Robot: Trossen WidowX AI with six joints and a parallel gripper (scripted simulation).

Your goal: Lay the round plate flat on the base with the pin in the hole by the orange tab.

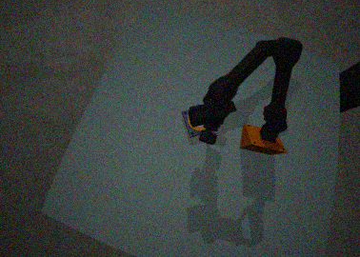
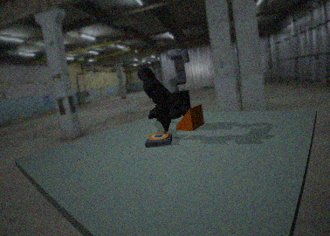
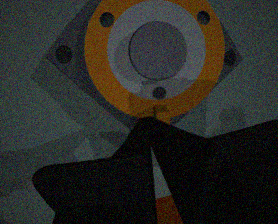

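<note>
Now: the grey square base 50 mm ahead of my gripper tip, 20 mm to the right of it and 20 mm below it.
</note>
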